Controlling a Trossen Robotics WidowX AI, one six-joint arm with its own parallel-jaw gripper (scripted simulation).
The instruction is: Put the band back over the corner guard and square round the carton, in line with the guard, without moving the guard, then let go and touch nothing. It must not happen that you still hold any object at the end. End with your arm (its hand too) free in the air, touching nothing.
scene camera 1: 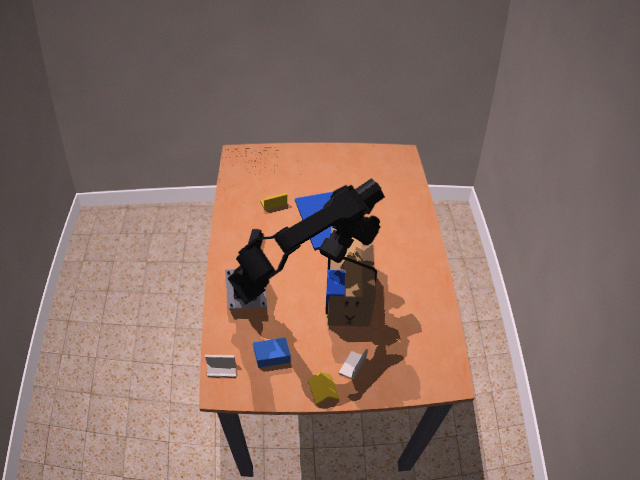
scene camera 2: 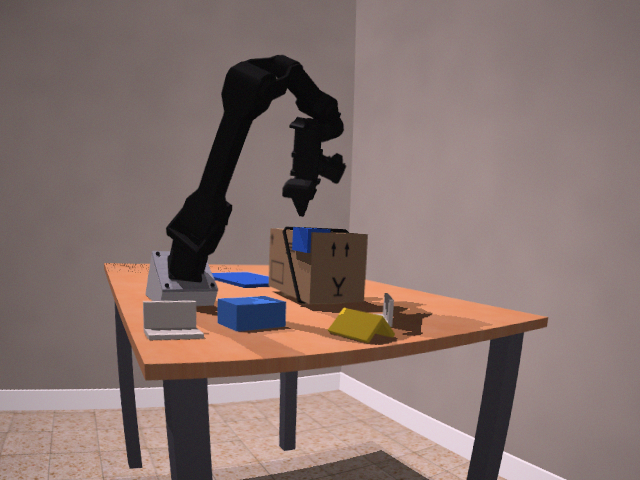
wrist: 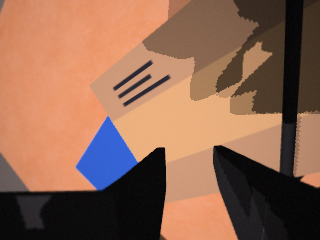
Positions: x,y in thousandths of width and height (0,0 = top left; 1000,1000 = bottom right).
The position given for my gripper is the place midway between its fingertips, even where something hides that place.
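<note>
Scene camera 1 shows a flat blue sheet (scene camera 1: 480,428), a blue box (scene camera 1: 426,734) and my gripper (scene camera 1: 548,495). Scene camera 2 shows my gripper (scene camera 2: 473,445), the blue box (scene camera 2: 405,651) and a brown carton (scene camera 2: 523,566). The wrist view shows the flat blue sheet (wrist: 336,660) and my gripper (wrist: 592,644); the blue box is out of frame in the wrist view.
</note>
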